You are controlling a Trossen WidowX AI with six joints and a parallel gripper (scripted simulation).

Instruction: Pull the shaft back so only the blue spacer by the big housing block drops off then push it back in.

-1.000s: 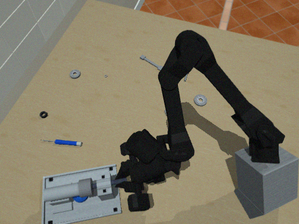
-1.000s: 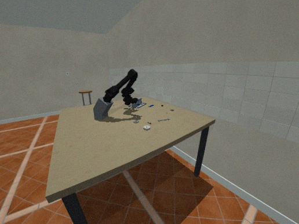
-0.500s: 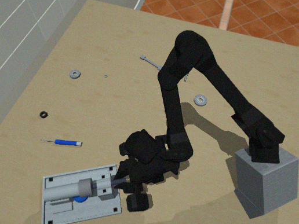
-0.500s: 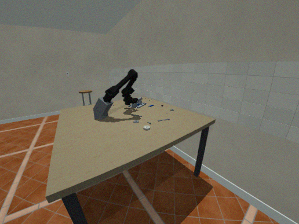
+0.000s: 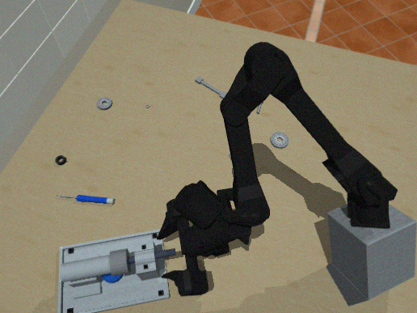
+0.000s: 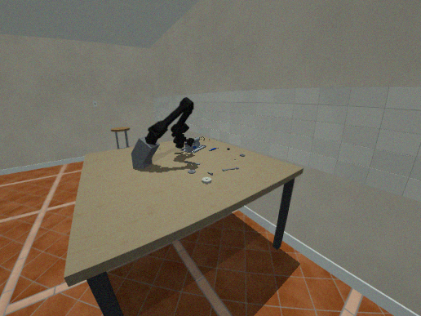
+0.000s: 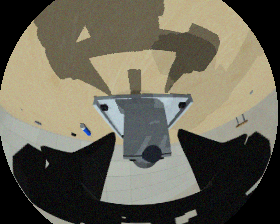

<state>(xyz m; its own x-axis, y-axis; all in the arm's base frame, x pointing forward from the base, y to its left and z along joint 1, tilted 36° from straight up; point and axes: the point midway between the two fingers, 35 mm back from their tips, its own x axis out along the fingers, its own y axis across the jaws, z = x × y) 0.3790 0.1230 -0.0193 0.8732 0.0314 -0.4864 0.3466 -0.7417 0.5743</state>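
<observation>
Right now the dark shaft is 8 cm ahead of my hand and 3 cm to the left of it. The rest, counted from my hand: grey spacer: 9 cm ahead, 4 cm to the left; blue spacer: 12 cm ahead, 5 cm to the left, 7 cm below.
</observation>
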